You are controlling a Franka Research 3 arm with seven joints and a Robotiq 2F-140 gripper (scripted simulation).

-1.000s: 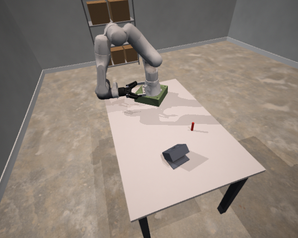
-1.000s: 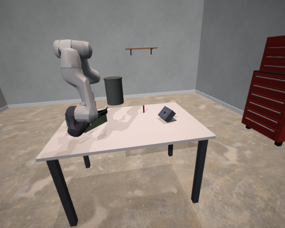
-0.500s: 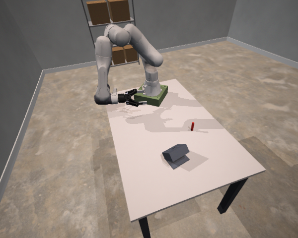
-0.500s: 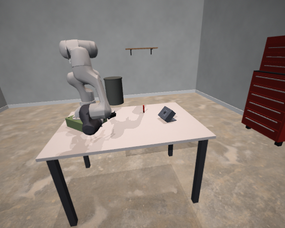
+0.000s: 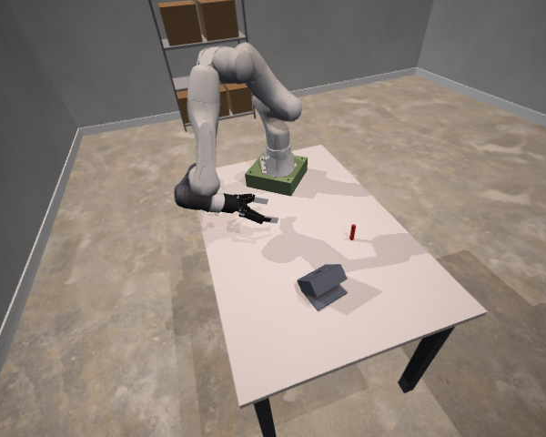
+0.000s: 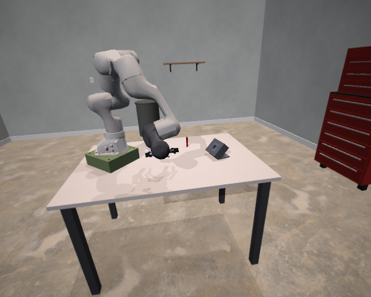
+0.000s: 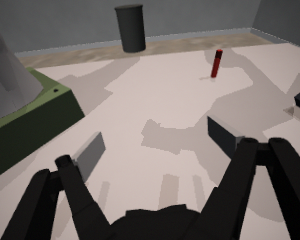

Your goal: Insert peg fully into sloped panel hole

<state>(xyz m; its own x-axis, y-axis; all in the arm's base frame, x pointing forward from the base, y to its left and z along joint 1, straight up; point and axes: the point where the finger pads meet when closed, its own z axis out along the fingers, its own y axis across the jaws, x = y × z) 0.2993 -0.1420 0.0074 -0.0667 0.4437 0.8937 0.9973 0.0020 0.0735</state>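
Now: the red peg 290 mm to the left of my hand, 200 mm ahead of it and 50 mm below it.
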